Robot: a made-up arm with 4 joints.
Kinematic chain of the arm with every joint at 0, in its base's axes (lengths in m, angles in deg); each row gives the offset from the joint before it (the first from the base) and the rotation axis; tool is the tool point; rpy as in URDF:
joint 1: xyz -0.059 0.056 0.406 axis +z
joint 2: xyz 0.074 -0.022 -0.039 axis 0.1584 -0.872 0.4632
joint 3: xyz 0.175 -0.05 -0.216 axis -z
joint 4: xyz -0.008 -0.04 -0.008 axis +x
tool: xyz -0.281 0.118 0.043 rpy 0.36 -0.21 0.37
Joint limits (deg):
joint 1: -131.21..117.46
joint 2: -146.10..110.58
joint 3: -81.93..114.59
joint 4: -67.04..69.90
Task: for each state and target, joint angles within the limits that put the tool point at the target. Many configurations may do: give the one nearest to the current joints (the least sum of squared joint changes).
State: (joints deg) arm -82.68 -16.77 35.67 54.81
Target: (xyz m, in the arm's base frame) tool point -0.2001 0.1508 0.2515
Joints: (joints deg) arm -124.06 9.84 -10.94 69.90
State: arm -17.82 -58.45 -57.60 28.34
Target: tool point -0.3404 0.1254 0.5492
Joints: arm -59.95 -107.09 -81.68 -3.81
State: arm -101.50 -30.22 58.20 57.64
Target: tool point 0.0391 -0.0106 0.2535
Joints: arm -114.91 -13.06 34.72 37.04
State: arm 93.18 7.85 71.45 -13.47
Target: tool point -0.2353 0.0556 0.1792
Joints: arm 111.28 -1.12 36.69 -3.07
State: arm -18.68 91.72 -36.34 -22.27
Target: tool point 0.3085 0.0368 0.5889
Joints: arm 18.04 110.58 -81.81 28.06
